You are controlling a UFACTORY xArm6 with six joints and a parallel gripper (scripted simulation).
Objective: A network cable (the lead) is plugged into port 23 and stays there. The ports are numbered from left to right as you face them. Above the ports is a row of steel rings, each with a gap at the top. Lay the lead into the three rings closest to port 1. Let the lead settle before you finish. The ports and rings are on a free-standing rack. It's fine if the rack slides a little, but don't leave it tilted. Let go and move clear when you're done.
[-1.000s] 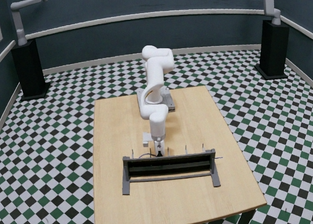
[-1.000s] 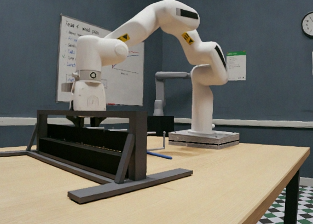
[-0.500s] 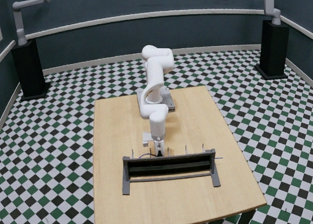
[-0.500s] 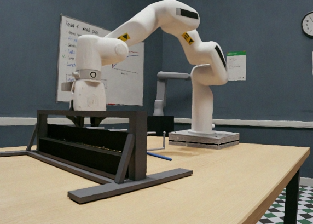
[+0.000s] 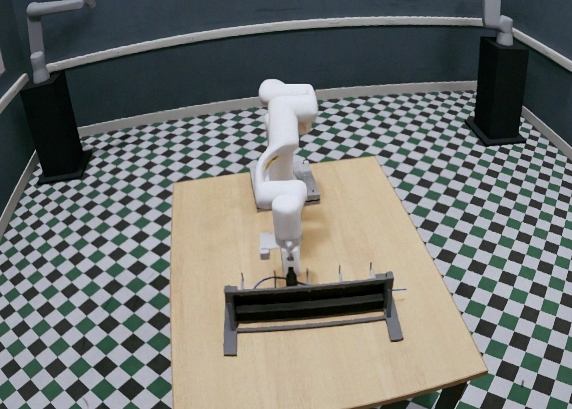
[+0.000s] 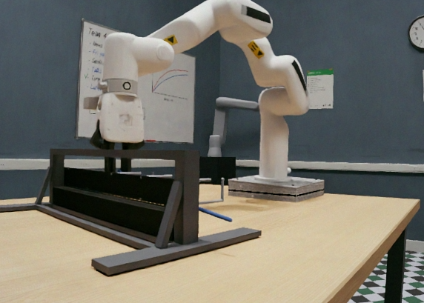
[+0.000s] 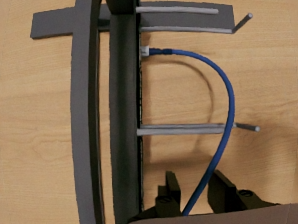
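The grey rack is 60 mm ahead of my hand, 50 mm to the left of it and 40 mm below it.
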